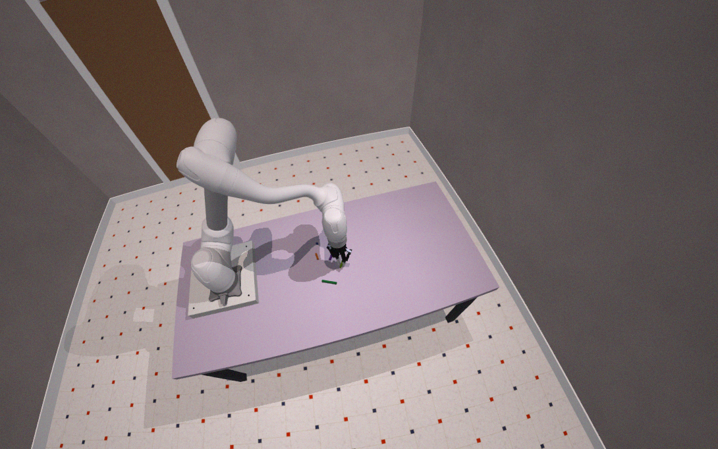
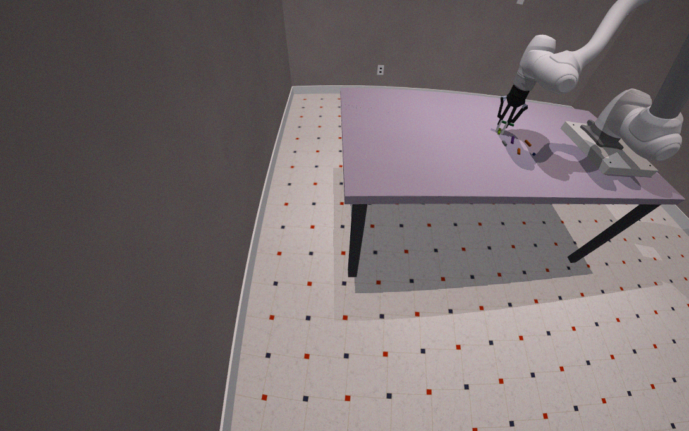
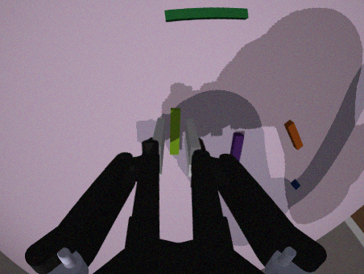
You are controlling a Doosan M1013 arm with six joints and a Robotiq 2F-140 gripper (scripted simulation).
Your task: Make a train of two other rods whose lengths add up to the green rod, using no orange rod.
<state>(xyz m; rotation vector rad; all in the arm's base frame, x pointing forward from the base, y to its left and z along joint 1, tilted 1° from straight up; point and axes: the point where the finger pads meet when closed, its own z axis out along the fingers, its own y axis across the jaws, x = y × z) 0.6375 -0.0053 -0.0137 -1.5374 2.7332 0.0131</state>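
Now: the lime rod 3 cm below my hand. From my hand the other things lie so: grey rod: 2 cm ahead, 10 cm to the left, 3 cm below; then purple rod: 4 cm behind, 6 cm to the left, 3 cm below; then green rod: 9 cm behind, 9 cm to the right, 3 cm below.
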